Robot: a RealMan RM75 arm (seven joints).
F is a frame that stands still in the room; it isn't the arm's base.
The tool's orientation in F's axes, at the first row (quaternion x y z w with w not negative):
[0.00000, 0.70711, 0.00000, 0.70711]
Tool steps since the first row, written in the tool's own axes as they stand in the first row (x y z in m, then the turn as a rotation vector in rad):
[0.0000, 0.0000, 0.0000, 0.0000, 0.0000, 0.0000]
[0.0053, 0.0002, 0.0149, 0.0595, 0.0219, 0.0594]
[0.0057, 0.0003, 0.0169, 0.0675, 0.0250, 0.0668]
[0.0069, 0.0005, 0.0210, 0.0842, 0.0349, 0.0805]
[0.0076, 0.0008, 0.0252, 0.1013, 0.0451, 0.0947]
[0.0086, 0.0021, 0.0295, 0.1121, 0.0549, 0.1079]
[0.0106, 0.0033, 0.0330, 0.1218, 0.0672, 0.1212]
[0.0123, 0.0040, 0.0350, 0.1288, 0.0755, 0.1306]
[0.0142, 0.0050, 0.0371, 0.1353, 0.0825, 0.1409]
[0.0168, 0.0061, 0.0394, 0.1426, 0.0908, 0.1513]
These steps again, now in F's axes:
[0.0000, 0.0000, 0.0000, 0.0000, 0.0000, 0.0000]
[0.0149, 0.0002, -0.0053, 0.0594, 0.0219, -0.0595]
[0.0169, 0.0003, -0.0057, 0.0668, 0.0250, -0.0675]
[0.0210, 0.0005, -0.0069, 0.0805, 0.0349, -0.0842]
[0.0252, 0.0008, -0.0076, 0.0947, 0.0451, -0.1013]
[0.0295, 0.0021, -0.0086, 0.1079, 0.0549, -0.1121]
[0.0330, 0.0033, -0.0106, 0.1212, 0.0672, -0.1218]
[0.0350, 0.0040, -0.0123, 0.1306, 0.0755, -0.1288]
[0.0371, 0.0050, -0.0142, 0.1409, 0.0825, -0.1353]
[0.0394, 0.0061, -0.0168, 0.1513, 0.0908, -0.1426]

